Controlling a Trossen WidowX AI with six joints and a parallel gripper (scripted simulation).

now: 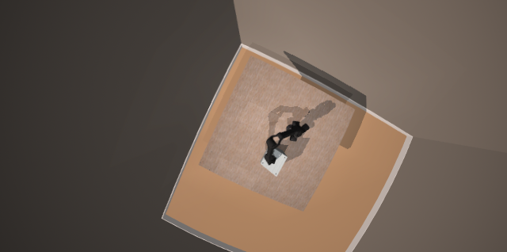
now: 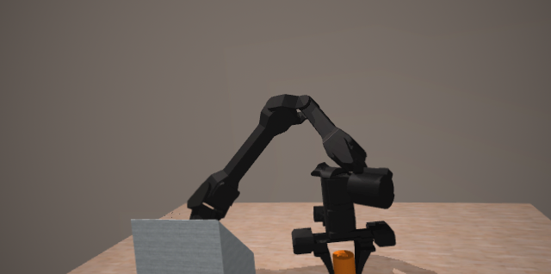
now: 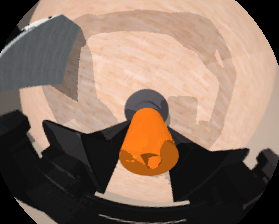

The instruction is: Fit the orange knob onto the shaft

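Right now the orange knob is 20 mm above my gripper tip. The rest, counted from my gripper tip: dark round pedestal 40 mm below.
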